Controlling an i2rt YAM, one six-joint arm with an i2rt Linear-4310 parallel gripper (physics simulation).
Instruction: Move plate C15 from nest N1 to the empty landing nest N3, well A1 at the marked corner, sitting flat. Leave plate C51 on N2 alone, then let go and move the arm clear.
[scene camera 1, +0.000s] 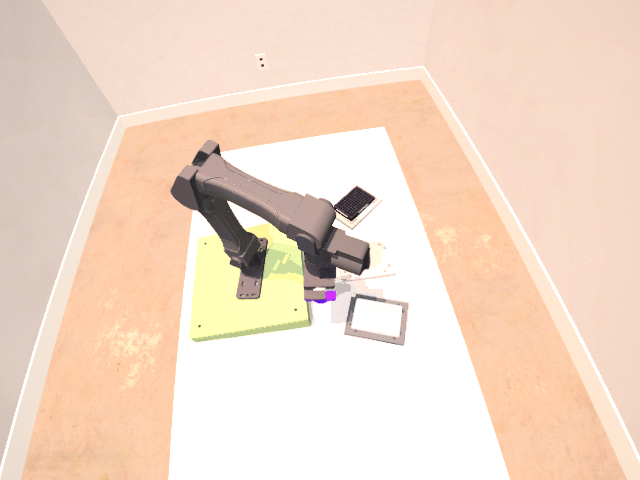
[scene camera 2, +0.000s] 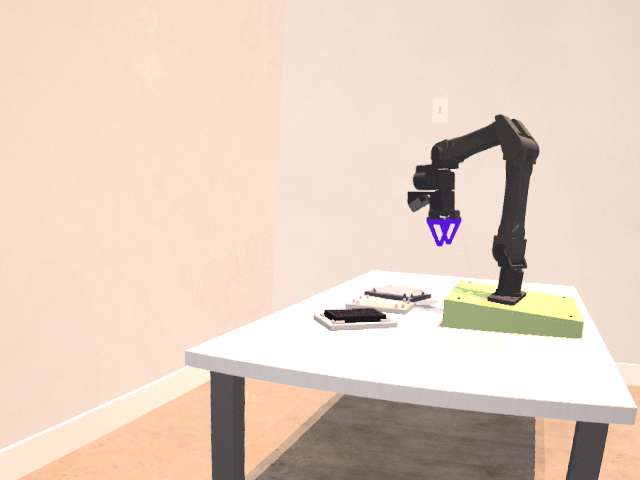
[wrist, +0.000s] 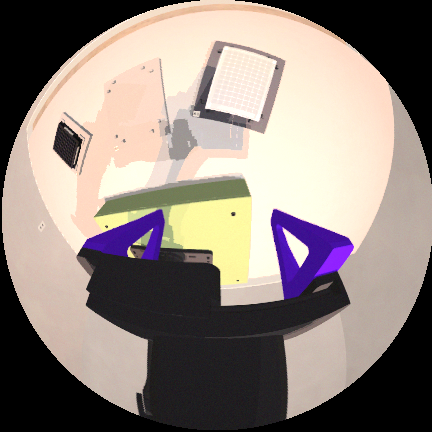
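A white plate (scene camera 1: 377, 316) (scene camera 2: 398, 289) (wrist: 242, 82) lies on a dark grey nest (scene camera 1: 404, 320) (wrist: 271, 95). A black plate (scene camera 1: 355, 202) (scene camera 2: 355, 314) (wrist: 68, 143) lies on a white nest (scene camera 1: 366, 212) (scene camera 2: 361, 325) (wrist: 87, 141). Between them is an empty pale nest (scene camera 1: 382, 266) (scene camera 2: 379, 304) (wrist: 135, 100) with pins. Plate and nest labels are unreadable. My gripper (scene camera 2: 444, 243) (wrist: 217, 214) is open and empty, high above the table beside the green block. In scene camera 1 the arm hides most of the fingers.
The arm's base stands on a yellow-green block (scene camera 1: 217, 289) (scene camera 2: 485, 322) (wrist: 235, 240), beside the three nests on the white table (scene camera 1: 320, 413) (scene camera 2: 289, 356). The arm's shadow falls between the block and the nests. Walls stand beyond the table.
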